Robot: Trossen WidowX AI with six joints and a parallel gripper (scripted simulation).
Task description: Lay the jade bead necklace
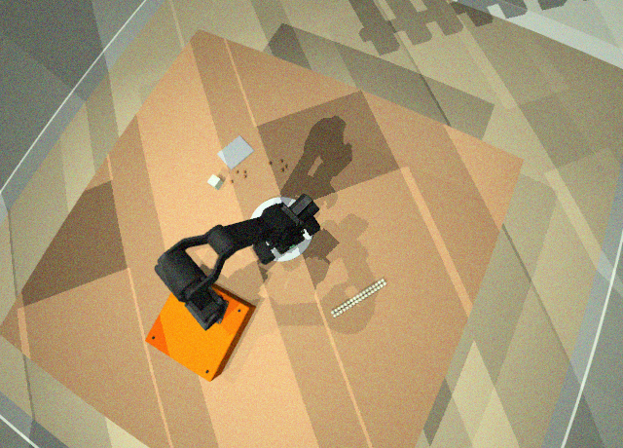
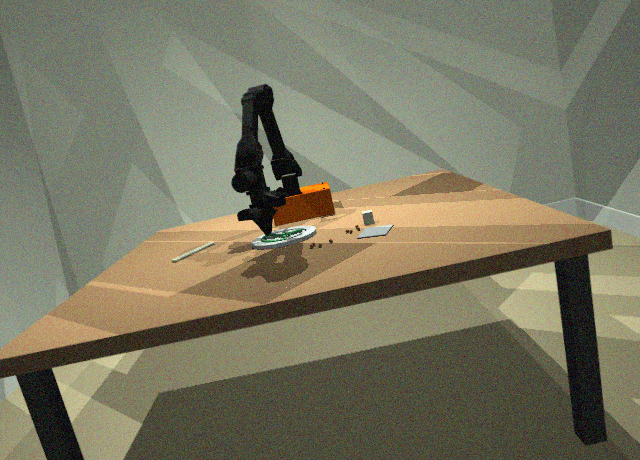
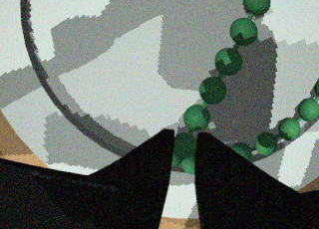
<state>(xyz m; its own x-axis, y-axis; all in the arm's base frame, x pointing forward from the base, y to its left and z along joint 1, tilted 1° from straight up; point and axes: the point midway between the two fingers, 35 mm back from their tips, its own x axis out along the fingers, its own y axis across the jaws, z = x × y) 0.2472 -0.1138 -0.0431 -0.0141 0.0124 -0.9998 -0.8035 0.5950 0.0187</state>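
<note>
Right now my gripper tip is 4 cm to the right of the round bead board, 3 cm short of it and 1 cm above it. From my gripper tip the other things lie so: grey flat plate (29 cm to the left, 22 cm ahead, 2 cm below); then small white cube (30 cm to the left, 10 cm ahead).
</note>
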